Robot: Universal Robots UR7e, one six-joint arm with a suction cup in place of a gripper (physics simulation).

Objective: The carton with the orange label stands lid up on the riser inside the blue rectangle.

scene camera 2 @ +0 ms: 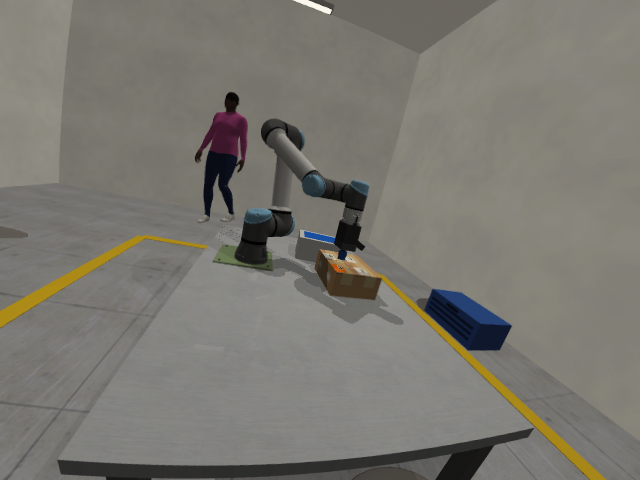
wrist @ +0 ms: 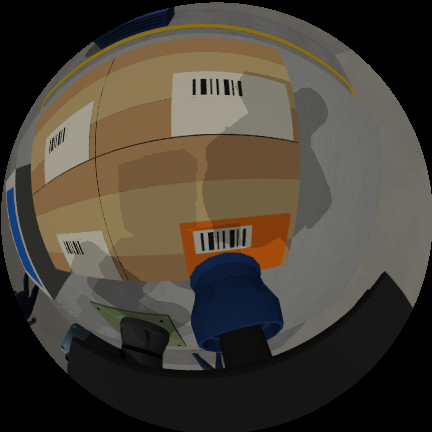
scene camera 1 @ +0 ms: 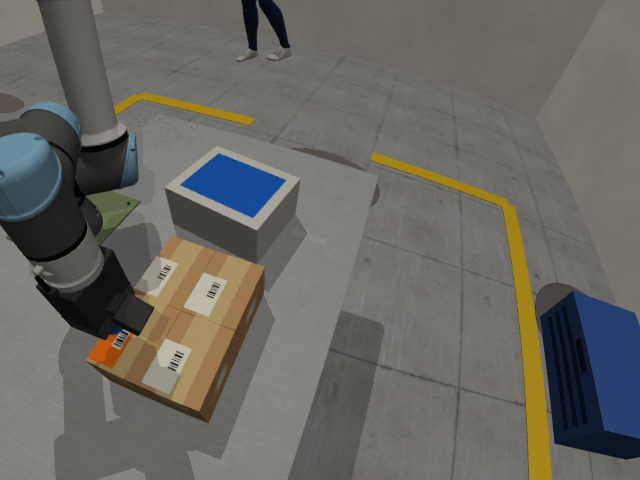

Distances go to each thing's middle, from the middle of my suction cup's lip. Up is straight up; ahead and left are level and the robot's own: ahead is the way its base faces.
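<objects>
Looking at the grey riser with blue rectangle [scene camera 1: 241, 205], I find that my suction cup is 90 mm above it, 400 mm to the right of it and 50 mm short of it.
</objects>
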